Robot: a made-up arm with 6 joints.
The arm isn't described. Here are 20 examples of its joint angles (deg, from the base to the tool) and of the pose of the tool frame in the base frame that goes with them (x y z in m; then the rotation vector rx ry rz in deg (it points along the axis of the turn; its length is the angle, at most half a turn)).
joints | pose
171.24 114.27 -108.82 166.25 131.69 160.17 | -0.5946 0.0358 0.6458 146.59 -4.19 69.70
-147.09 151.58 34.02 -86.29 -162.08 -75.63 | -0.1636 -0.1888 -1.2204 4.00 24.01 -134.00
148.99 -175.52 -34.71 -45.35 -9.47 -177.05 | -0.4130 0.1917 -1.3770 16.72 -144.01 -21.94
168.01 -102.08 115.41 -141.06 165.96 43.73 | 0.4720 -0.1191 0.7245 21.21 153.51 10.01
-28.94 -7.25 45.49 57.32 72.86 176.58 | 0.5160 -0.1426 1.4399 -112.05 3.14 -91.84
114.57 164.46 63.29 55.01 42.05 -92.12 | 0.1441 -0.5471 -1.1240 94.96 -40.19 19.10
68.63 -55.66 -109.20 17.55 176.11 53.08 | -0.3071 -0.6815 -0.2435 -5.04 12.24 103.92
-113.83 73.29 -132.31 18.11 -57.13 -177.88 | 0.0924 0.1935 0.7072 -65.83 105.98 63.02
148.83 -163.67 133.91 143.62 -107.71 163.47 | 0.4634 -0.2482 0.2542 -80.45 52.80 91.18
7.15 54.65 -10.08 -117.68 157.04 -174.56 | 1.0508 0.1287 1.0561 72.41 -98.22 -6.18
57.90 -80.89 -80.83 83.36 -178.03 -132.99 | -0.4971 -0.7329 -0.4996 -19.69 -17.20 -156.88
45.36 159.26 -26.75 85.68 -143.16 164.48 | 0.5918 0.5550 -1.0206 26.26 -65.13 127.09
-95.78 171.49 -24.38 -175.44 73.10 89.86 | -0.0413 -0.6750 -1.2318 -11.64 -104.18 138.51
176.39 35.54 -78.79 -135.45 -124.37 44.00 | 0.1169 -0.1074 1.2822 13.29 -91.62 36.65
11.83 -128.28 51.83 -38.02 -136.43 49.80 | -1.2851 -0.1847 -0.1641 76.70 137.44 64.81
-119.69 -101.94 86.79 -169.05 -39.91 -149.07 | 0.4505 0.6912 0.9202 24.41 12.10 -77.46
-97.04 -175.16 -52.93 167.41 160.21 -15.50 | -0.0227 -0.5393 -1.0206 -18.03 25.66 76.45
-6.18 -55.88 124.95 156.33 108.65 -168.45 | 0.2081 0.0557 0.8722 -29.87 -34.83 4.60
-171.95 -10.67 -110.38 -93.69 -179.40 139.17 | 0.7682 0.0717 0.3702 -22.95 -57.16 55.55
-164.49 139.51 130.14 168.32 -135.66 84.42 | 0.3560 0.0784 -0.3112 -39.71 -35.51 98.38
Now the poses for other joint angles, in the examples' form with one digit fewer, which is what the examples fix.
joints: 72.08 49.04 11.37 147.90 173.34 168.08
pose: 0.314 1.107 0.930 51.2 -110.4 54.3
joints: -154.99 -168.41 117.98 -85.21 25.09 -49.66
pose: 0.790 0.381 0.095 -15.9 55.1 75.7
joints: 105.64 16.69 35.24 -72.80 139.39 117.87
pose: -0.188 0.798 1.212 70.6 107.7 12.2
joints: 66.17 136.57 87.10 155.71 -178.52 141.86
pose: -0.061 -0.054 -0.906 -27.7 33.9 49.6
